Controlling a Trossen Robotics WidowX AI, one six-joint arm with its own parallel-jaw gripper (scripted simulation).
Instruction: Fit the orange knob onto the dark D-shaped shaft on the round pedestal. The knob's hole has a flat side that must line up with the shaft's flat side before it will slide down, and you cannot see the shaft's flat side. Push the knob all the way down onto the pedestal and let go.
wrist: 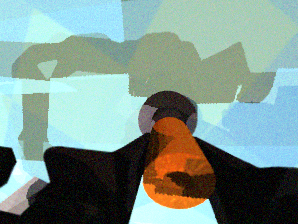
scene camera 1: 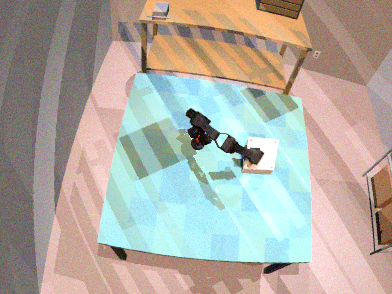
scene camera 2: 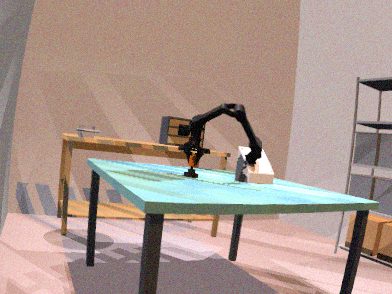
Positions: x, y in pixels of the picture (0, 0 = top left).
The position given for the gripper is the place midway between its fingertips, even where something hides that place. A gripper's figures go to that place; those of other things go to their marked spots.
Labels:
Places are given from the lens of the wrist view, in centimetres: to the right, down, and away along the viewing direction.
gripper (wrist: 170, 138): 2, 3, 11
orange knob (wrist: 177, 174): 2, 4, 7
round dark pedestal (wrist: 163, 104): 2, -1, 15
The marked spots on the round dark pedestal and the orange knob are 9 cm apart.

